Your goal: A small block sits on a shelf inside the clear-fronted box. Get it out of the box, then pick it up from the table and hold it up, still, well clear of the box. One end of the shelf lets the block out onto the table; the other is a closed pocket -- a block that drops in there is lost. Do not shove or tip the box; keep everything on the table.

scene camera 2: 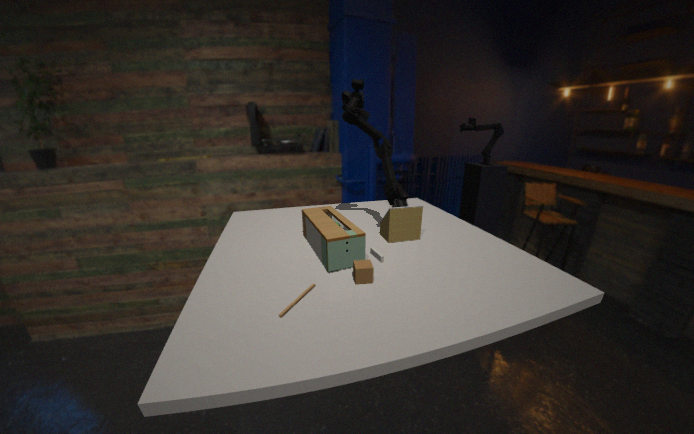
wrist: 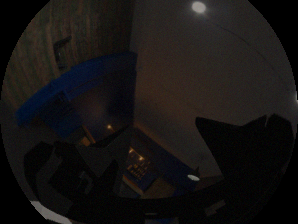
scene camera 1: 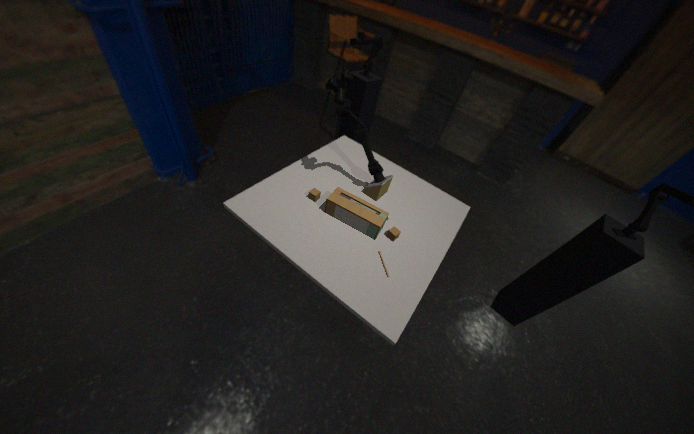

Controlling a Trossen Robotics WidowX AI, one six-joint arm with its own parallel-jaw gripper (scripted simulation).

A box shows in scene camera 2 and in scene camera 1; in the wrist view it is out of frame. The same spot on the box: [scene camera 1: 367, 218] is [scene camera 2: 322, 229].
